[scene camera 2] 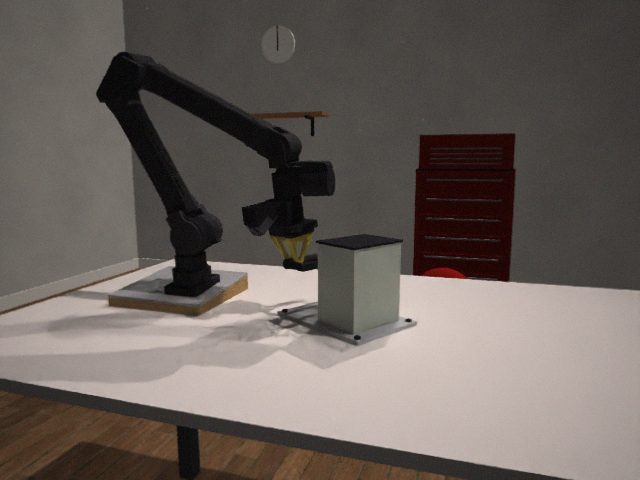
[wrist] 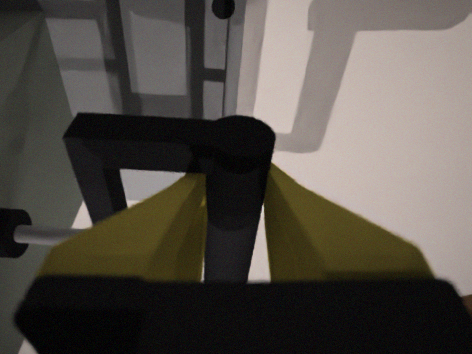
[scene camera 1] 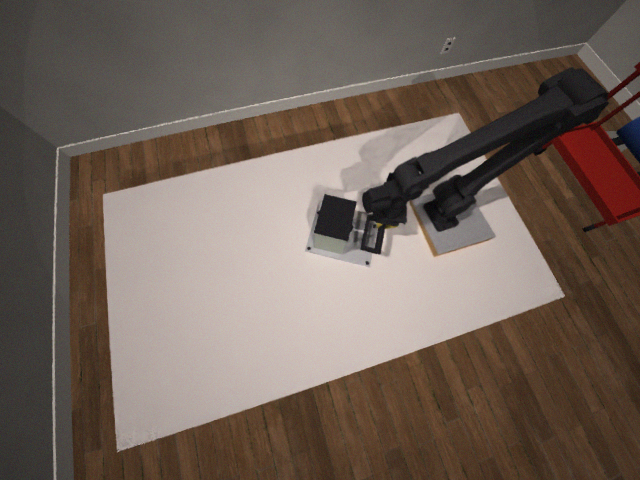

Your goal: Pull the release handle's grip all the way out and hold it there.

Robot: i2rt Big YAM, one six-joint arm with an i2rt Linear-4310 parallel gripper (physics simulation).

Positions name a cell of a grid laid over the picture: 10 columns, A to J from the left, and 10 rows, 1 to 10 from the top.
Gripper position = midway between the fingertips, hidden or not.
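Observation:
Grey bolted plate (wrist: D2). Release handle grip (wrist: E5). My gripper (scene camera 2: E6), also (wrist: E5).

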